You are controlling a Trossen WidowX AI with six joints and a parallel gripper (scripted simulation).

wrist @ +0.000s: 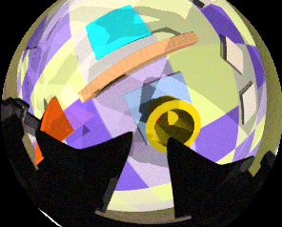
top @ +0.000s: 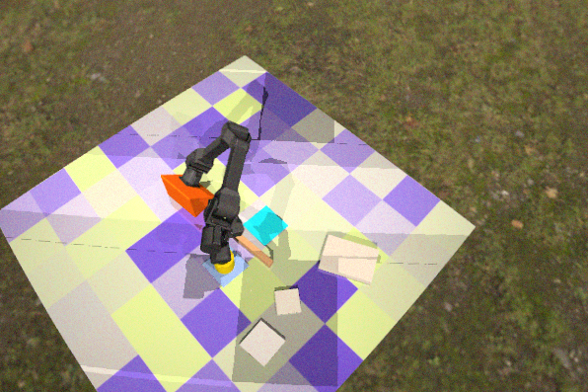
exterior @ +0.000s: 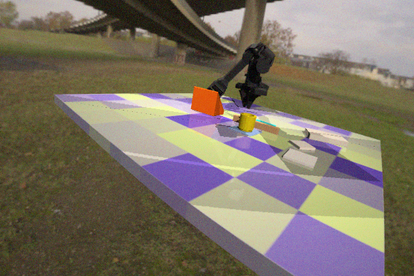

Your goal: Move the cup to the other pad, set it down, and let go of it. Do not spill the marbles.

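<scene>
Right now the cyan pad is 190 mm to the left of my gripper tip and 100 mm below it. From my gripper tip the other things lie so: wooden stick 10 mm ahead, 90 mm to the left, 90 mm below.
</scene>
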